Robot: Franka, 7 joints.
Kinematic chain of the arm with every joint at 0, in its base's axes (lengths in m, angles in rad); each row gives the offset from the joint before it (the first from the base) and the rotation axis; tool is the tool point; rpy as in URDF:
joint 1: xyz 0 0 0.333 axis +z
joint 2: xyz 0 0 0 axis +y
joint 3: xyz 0 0 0.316 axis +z
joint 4: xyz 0.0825 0 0 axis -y
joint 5: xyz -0.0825 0 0.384 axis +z
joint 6: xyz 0 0 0 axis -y
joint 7: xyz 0.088 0 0 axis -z
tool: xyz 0 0 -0.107 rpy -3.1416 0 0
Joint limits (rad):
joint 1: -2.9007..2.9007
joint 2: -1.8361..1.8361
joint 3: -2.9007..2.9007
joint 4: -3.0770..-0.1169
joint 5: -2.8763..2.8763
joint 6: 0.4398..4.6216
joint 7: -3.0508..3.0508
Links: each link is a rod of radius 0.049 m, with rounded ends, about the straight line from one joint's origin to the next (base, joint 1, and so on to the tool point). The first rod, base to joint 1, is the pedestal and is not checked.
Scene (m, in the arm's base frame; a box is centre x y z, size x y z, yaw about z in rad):
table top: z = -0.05
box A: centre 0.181 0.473 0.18 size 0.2 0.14 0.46 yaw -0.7
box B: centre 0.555 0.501 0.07 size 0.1 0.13 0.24 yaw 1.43
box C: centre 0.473 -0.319 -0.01 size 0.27 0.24 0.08 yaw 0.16
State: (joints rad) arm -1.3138 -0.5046 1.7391 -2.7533 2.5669 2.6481 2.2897
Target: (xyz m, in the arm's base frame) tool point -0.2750 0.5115 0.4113
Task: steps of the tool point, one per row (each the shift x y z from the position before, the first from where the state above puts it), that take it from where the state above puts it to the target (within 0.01 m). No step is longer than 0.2 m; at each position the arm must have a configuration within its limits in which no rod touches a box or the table.
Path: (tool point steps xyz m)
1: -0.0951 0.1505 -0.0404
2: -0.1584 0.0868 -0.0113
3: -0.1779 -0.0024 0.0146
4: -0.0593 0.0972 0.0628
5: -0.0596 0.0760 0.0885
6: -0.0546 0.0502 0.1090

